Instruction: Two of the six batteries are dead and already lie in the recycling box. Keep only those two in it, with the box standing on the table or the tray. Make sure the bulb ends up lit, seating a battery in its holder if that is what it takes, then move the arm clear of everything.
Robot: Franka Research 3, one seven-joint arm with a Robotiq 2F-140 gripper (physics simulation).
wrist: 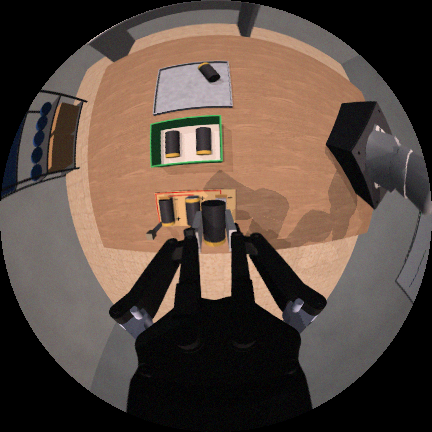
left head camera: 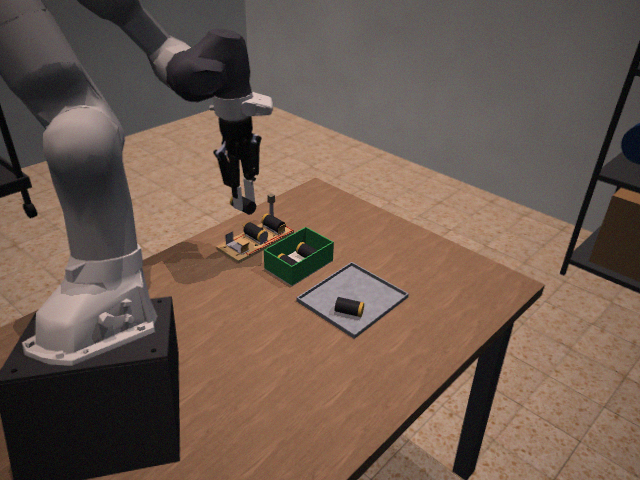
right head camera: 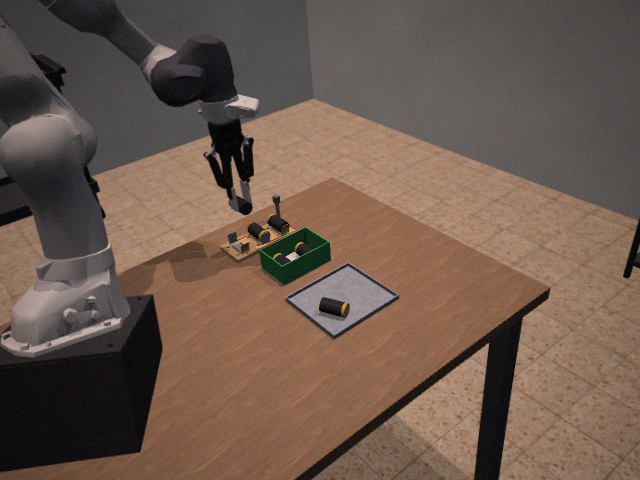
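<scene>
My gripper is shut on a black battery with a yellow end, held lying above the holder board. Two batteries sit in the board's holders; the holder at the end towards the arm base is empty, partly hidden in the wrist view. A thin post with a small dull head stands at the far end, with no glow. The green box on the table holds two batteries.
A grey tray lies beyond the box from the board, with one battery lying on it. The arm's black base block stands at the left. The board is near the table's back edge.
</scene>
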